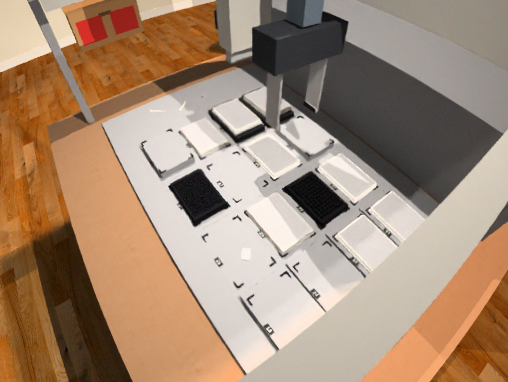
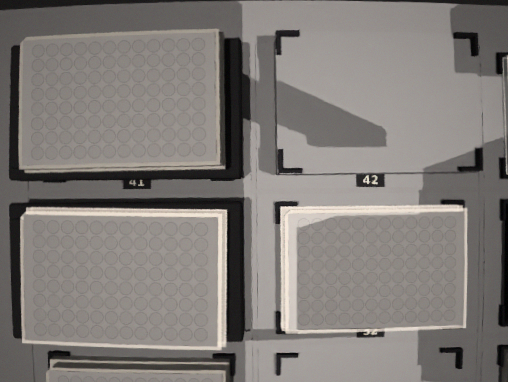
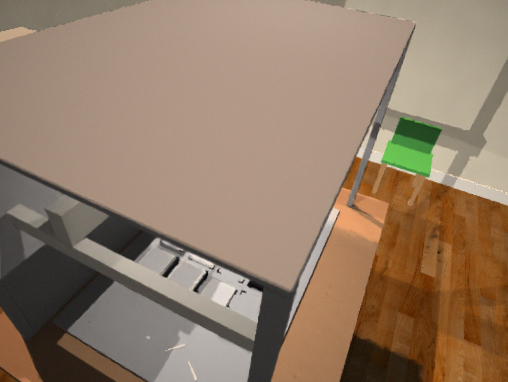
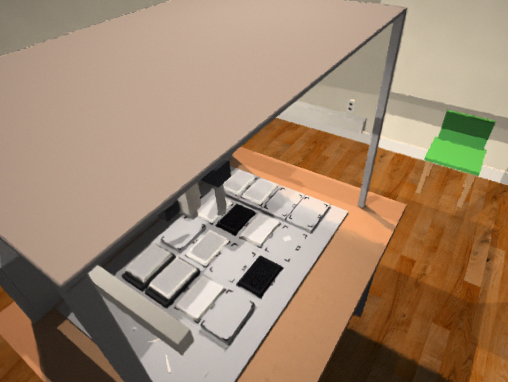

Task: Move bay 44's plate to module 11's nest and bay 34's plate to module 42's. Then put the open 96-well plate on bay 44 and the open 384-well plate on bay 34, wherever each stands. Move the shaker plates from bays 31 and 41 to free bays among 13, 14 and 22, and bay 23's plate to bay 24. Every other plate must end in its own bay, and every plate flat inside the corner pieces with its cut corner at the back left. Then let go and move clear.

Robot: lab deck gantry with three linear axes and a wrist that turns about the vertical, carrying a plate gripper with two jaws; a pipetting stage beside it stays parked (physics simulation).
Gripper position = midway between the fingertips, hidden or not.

In view: my gripper (image 1: 292,116), a module 11 (image 4: 226,318), a module 42 (image 2: 346,103) and a canopy (image 3: 229,136).
My gripper is seen too in image 4 (image 4: 209,206). The module 11 is seen too in image 1 (image 1: 166,151). The module 42 shows as well in image 1 (image 1: 302,136) and in image 4 (image 4: 187,230).
